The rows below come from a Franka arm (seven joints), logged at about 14 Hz.
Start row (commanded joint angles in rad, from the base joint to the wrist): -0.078 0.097 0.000 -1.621 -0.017 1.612 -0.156
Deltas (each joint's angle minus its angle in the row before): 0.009 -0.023 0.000 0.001 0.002 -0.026 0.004; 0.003 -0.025 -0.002 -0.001 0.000 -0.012 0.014; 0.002 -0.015 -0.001 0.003 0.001 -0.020 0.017; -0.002 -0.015 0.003 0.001 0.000 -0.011 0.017; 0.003 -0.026 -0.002 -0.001 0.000 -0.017 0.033; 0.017 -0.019 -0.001 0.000 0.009 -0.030 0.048; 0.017 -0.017 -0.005 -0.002 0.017 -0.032 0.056; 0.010 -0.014 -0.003 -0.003 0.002 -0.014 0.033; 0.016 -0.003 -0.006 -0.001 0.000 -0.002 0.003; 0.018 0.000 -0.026 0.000 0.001 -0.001 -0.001; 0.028 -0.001 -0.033 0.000 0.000 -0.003 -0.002; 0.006 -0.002 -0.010 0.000 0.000 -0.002 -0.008; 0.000 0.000 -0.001 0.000 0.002 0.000 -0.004; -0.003 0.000 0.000 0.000 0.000 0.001 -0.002
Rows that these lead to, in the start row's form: -0.069 0.074 0.000 -1.620 -0.015 1.586 -0.152; -0.066 0.049 -0.002 -1.621 -0.015 1.574 -0.138; -0.064 0.034 -0.003 -1.618 -0.014 1.554 -0.121; -0.066 0.019 0.000 -1.617 -0.014 1.543 -0.104; -0.063 -0.007 -0.002 -1.618 -0.014 1.526 -0.071; -0.046 -0.026 -0.003 -1.618 -0.005 1.496 -0.023; -0.029 -0.043 -0.008 -1.620 0.012 1.464 0.033; -0.019 -0.057 -0.011 -1.623 0.014 1.450 0.066; -0.003 -0.060 -0.017 -1.624 0.014 1.448 0.069; 0.015 -0.060 -0.043 -1.624 0.015 1.447 0.068; 0.043 -0.061 -0.076 -1.624 0.015 1.444 0.066; 0.049 -0.063 -0.086 -1.624 0.015 1.442 0.058; 0.049 -0.063 -0.087 -1.624 0.017 1.442 0.054; 0.046 -0.063 -0.087 -1.624 0.017 1.443 0.052
